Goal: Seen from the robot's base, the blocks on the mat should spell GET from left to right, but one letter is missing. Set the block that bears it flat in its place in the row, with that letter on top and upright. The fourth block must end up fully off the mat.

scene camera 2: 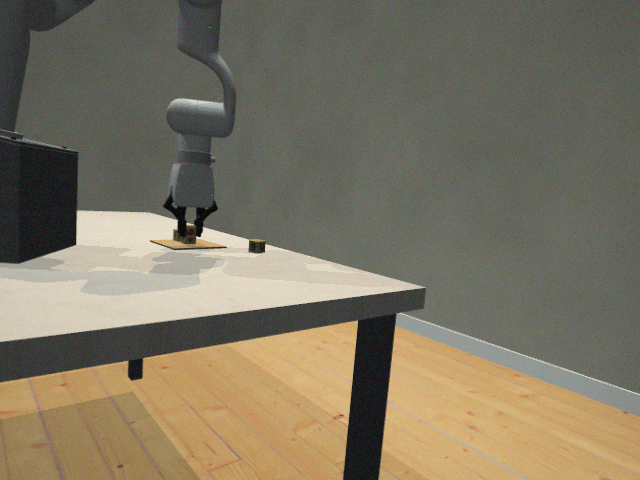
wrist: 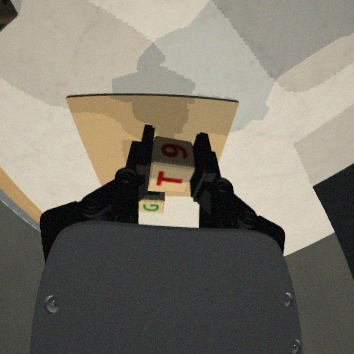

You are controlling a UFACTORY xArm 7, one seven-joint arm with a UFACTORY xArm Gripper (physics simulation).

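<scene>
My gripper [scene camera 2: 190,234] [wrist: 172,143] points down over the mat [scene camera 2: 211,245] [wrist: 90,120], shut on the T block [scene camera 2: 191,230] [wrist: 169,178]. The block is held a little above the mat, with a red T on top and a red 9-like mark on one side. In the scene view, another block [scene camera 2: 189,240] shows low on the mat below it; its top letter is hidden. The G block [scene camera 2: 176,235] [wrist: 151,206] sits on the mat, green G up. The fourth block [scene camera 2: 256,245] [wrist: 6,14] is off the mat, cut off at the wrist view's top left corner; its top letter is unreadable.
The pale table [scene camera 2: 155,310] [wrist: 260,150] carries the mat and blocks. A large dark box [scene camera 2: 46,201] [wrist: 340,200] stands at the left in the scene view and at the right edge of the wrist view. The table's far edge runs behind the blocks in the scene view.
</scene>
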